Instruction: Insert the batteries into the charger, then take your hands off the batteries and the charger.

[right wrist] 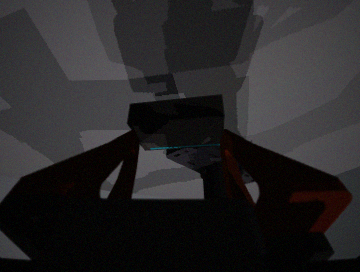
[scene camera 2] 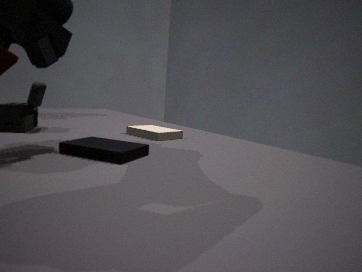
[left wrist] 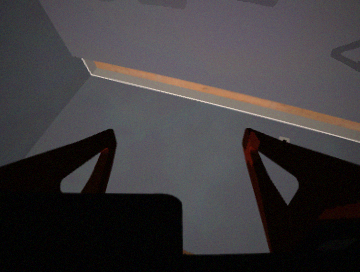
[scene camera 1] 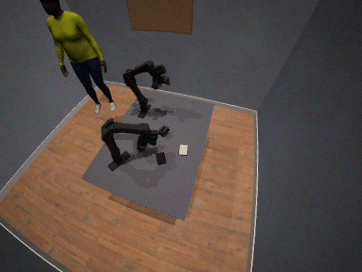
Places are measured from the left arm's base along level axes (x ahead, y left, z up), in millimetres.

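Pixels of known places: left gripper, fingertip midpoint: [left wrist: 179, 135] [scene camera 1: 165, 85]; right gripper, fingertip midpoint: [right wrist: 179, 137] [scene camera 1: 140, 148]; left arm's base, origin of the base link: [scene camera 1: 144, 111]; right arm's base, origin of the base link: [right wrist: 220, 164] [scene camera 1: 119, 161].
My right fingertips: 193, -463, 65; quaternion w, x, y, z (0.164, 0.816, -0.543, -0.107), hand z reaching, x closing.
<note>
Ahead of a thing's pixels: the offset from my right fingertips to its top centre, as dx, dy, dz. Level surfaces: height alone.
My right gripper [scene camera 1: 142, 146] [right wrist: 179, 137] is shut on a dark block with a cyan line along its lower edge, which looks like a battery {+4, +3, +4} [right wrist: 176, 120]. It is held above the table, left of a dark device, probably the charger {+117, +243, +31} [scene camera 1: 164, 131] [scene camera 2: 15, 120], in scene camera 1. In scene camera 2 the device has an upright piece near its right end. A dark speckled part [right wrist: 192, 156] shows beyond the held block in the right wrist view; its identity is unclear. My left gripper [scene camera 1: 166, 81] [left wrist: 179, 135] is open and empty, raised and pointing toward the wall.
A flat black box {+185, -9, -50} [scene camera 1: 161, 158] [scene camera 2: 104, 150] and a flat cream box {+342, +119, -50} [scene camera 1: 183, 150] [scene camera 2: 154, 132] lie on the grey table {dz -65} [scene camera 1: 172, 200] [scene camera 2: 300, 215]. A person [scene camera 1: 75, 40] in a yellow top stands behind the arms, at the upper left of scene camera 1.
</note>
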